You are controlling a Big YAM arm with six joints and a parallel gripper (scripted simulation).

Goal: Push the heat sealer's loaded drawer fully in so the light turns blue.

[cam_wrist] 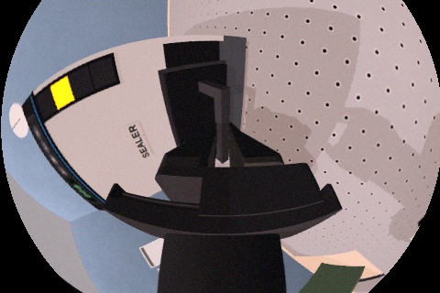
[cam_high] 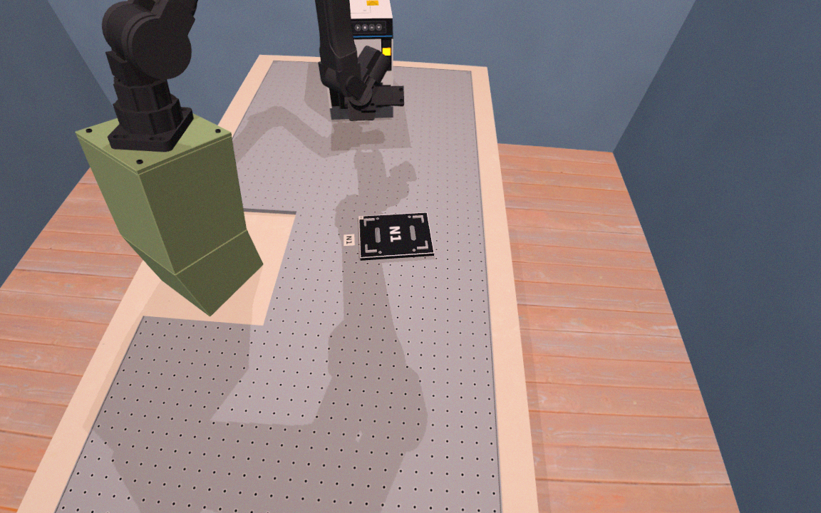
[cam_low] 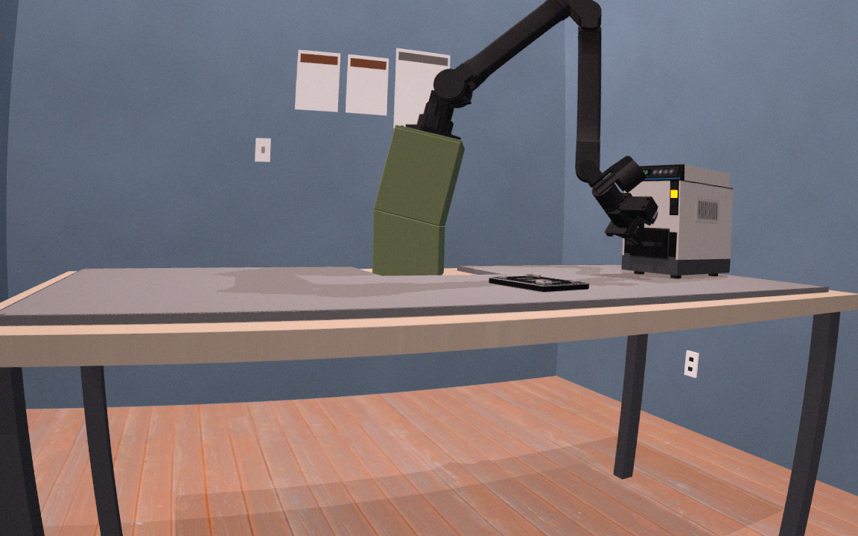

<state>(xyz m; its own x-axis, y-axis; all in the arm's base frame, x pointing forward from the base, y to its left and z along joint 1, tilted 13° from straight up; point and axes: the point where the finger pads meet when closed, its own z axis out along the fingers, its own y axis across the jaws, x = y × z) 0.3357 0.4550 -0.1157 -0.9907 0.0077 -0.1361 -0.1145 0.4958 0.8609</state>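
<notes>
Now: hand 110 mm to the right of the black drawer and 10 mm above it. From my hand the other things lie so: small white label 400 mm to the right, 90 mm below, 30 mm behind.
</notes>
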